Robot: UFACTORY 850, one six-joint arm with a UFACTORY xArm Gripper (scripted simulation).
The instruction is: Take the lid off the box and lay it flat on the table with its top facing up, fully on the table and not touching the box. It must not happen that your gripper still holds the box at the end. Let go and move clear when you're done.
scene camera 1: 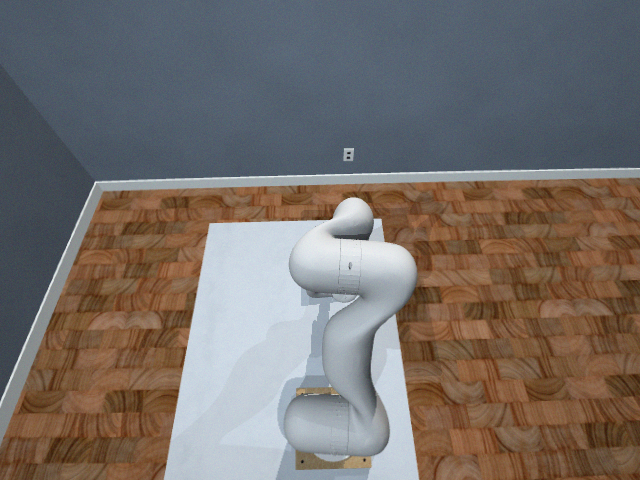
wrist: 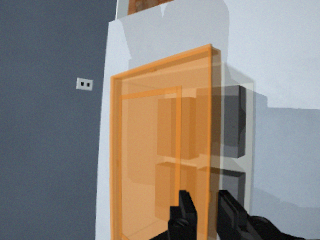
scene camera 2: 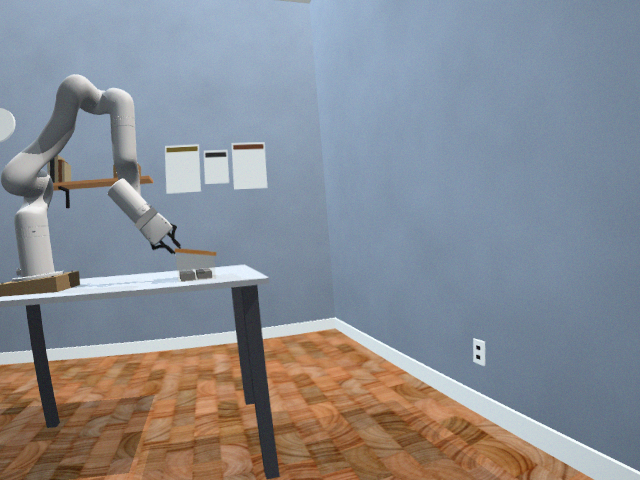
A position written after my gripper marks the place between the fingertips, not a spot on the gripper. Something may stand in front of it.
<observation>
I see my gripper [scene camera 2: 177,251], a lid [wrist: 165,117] and a box [scene camera 2: 193,267].
My gripper is seen too in the wrist view [wrist: 201,208].
</observation>
